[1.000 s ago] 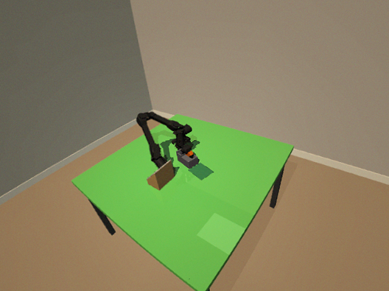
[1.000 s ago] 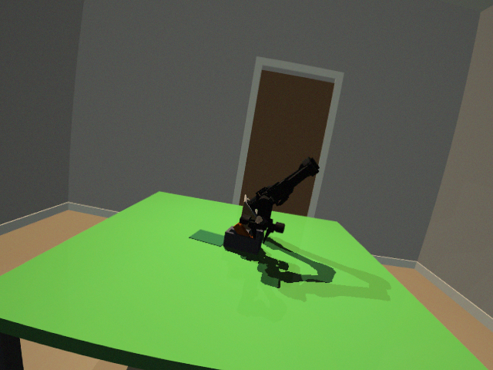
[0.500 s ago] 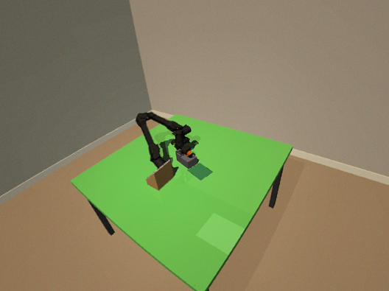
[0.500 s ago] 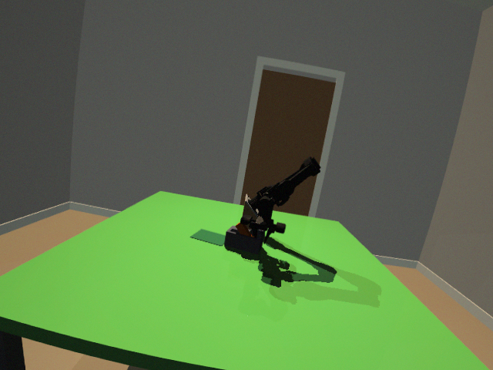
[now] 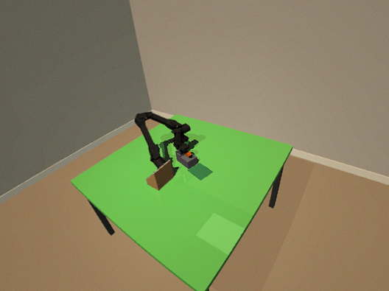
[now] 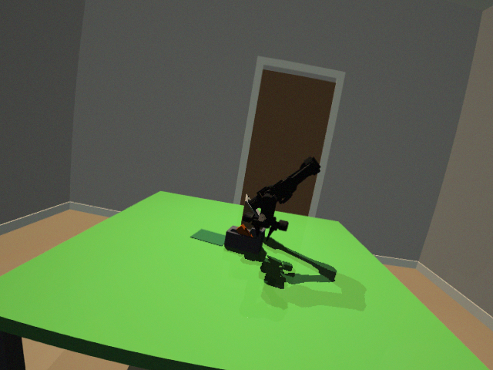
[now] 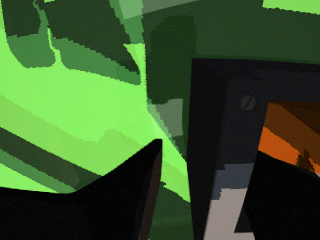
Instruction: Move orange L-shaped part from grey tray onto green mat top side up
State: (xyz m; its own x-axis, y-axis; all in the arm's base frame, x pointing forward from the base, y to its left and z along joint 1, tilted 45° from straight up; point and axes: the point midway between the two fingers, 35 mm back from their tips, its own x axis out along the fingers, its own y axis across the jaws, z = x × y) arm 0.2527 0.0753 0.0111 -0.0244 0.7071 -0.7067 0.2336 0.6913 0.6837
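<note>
Now: gripper tip 5 cm to the left of the orange L-shaped part, 2 cm past it and 1 cm above it. Also, from my gripper tip: dark green mat 22 cm to the right, 6 cm below, 5 cm behind.
</note>
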